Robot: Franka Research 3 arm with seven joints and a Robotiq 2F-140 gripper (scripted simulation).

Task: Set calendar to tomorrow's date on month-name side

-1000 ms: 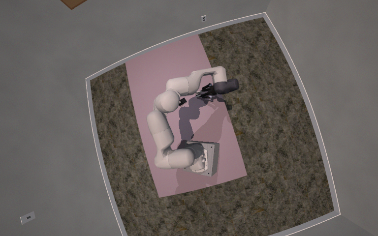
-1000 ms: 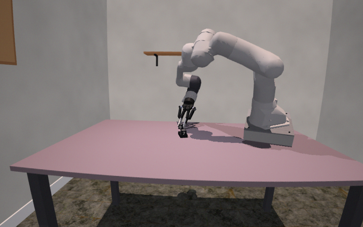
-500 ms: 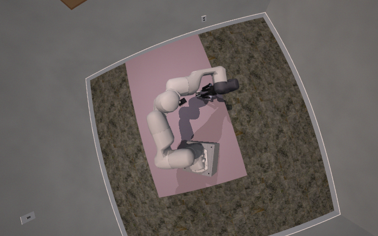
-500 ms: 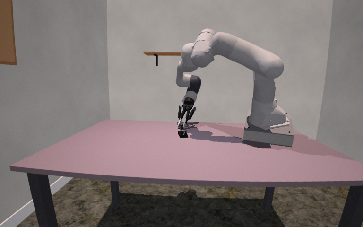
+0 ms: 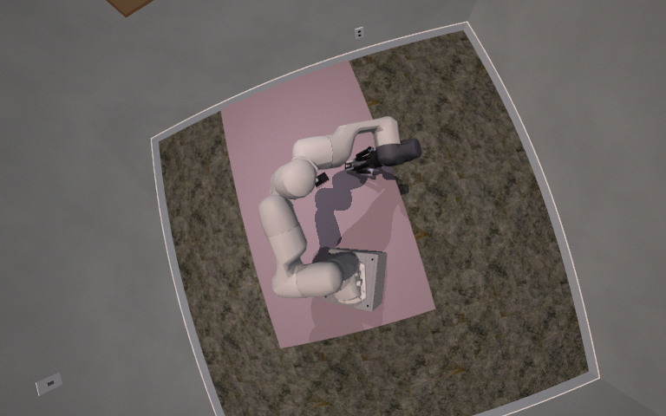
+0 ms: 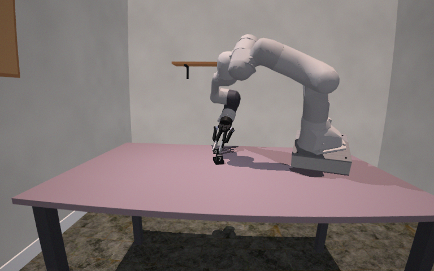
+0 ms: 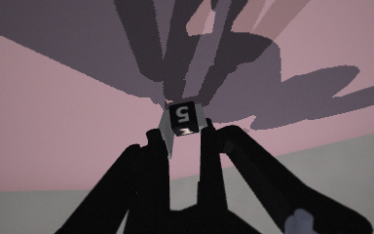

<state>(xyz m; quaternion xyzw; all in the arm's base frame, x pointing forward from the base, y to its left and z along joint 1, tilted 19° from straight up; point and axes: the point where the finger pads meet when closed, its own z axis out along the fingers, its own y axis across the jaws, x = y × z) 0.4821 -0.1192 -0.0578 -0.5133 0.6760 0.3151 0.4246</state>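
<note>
Now: the black digit cube 2 cm to the left of my hand, 2 cm below it and 1 cm ahead of it. The rest, counted from my hand: black calendar tray 17 cm to the left, 3 cm below, 2 cm behind.
</note>
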